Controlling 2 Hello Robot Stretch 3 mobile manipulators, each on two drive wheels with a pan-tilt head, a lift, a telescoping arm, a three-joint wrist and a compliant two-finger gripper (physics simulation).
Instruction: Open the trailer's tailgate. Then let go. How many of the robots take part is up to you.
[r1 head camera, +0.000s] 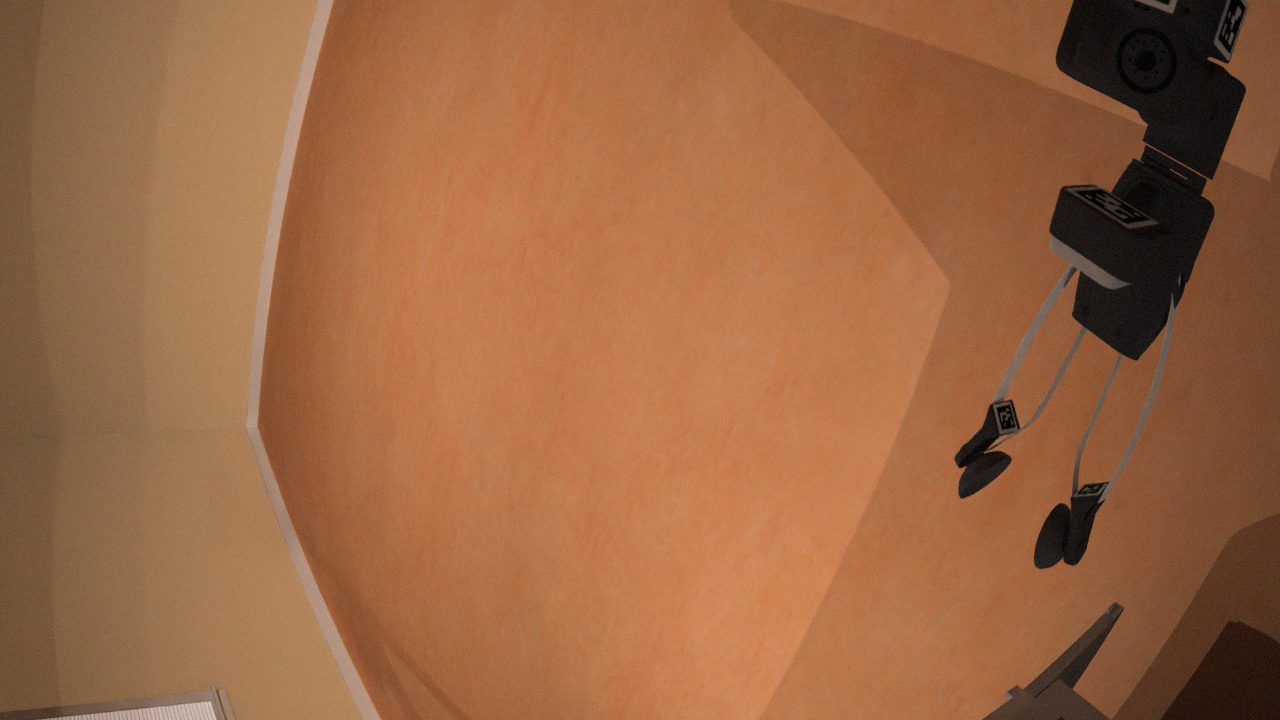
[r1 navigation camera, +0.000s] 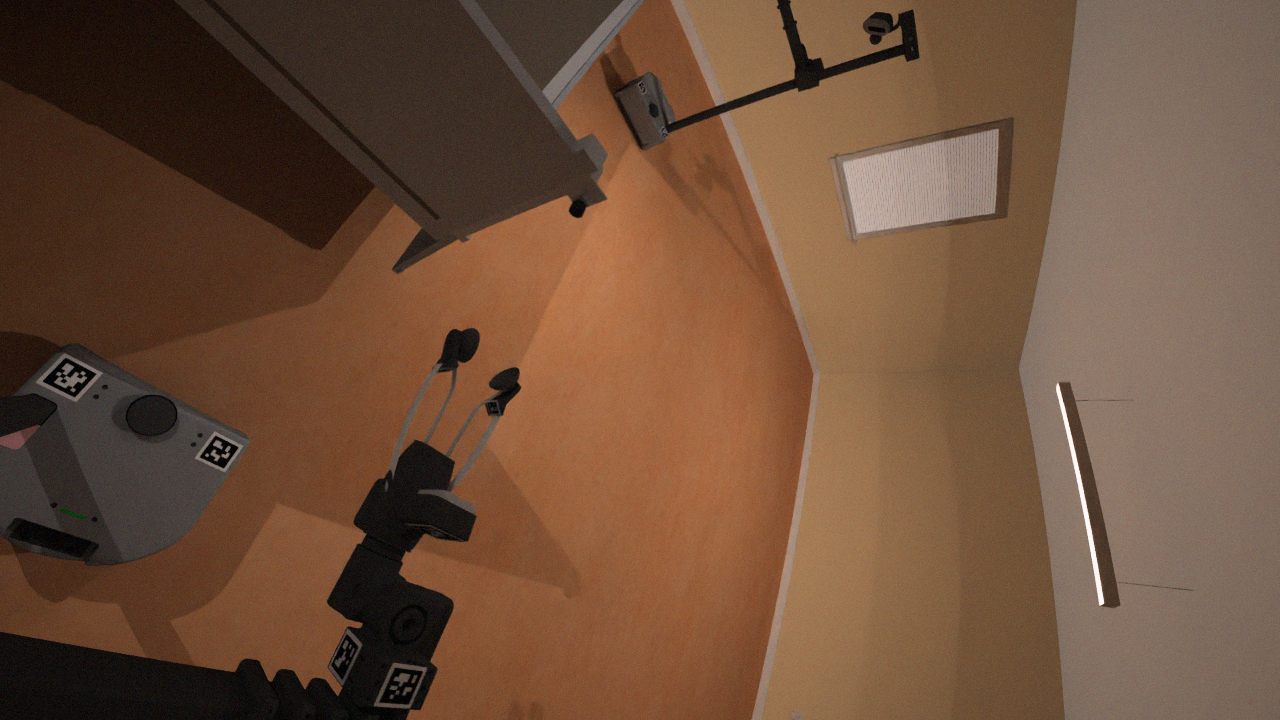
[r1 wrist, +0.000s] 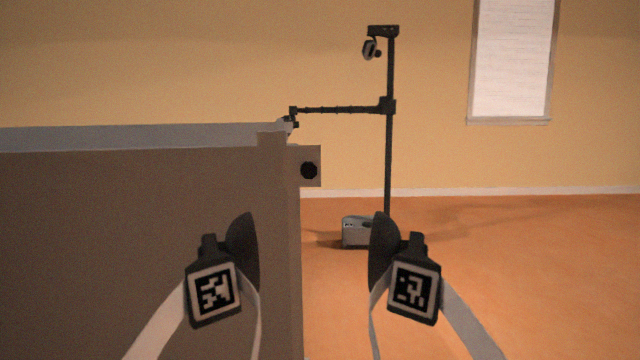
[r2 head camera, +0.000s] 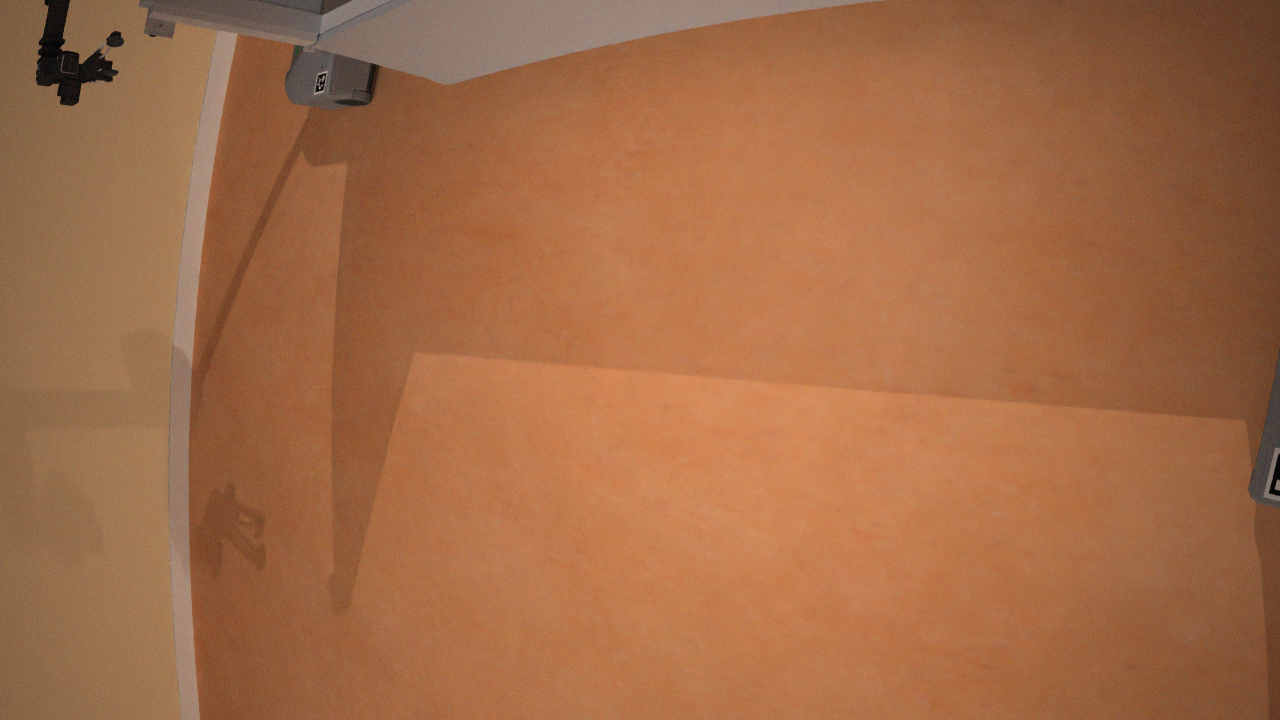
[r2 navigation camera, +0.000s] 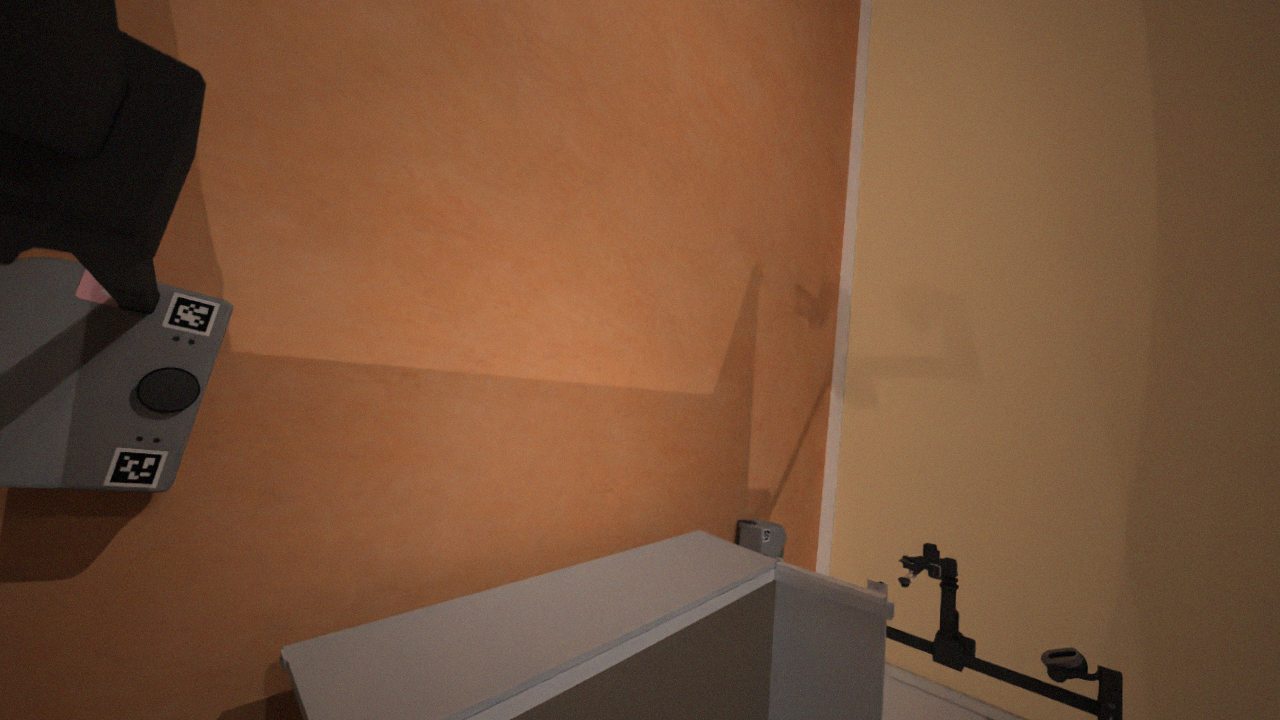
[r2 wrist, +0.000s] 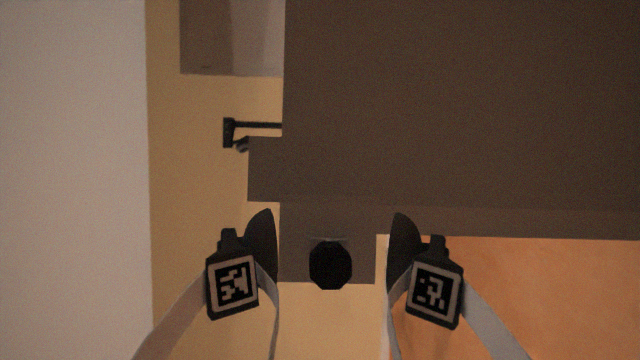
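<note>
The trailer has a grey bed. Its tailgate is folded down and hangs below the bed's rear edge; its edge sticks out in the r1 navigation view and the r1 head view. r1's gripper is open and empty, short of the trailer corner. A black knob is on that corner. r2's gripper is open, its fingers apart on either side of another black knob, not touching it.
r2's base stands beyond the trailer, near the yellow wall. r1's base stands past the trailer's other side. A window is in the wall.
</note>
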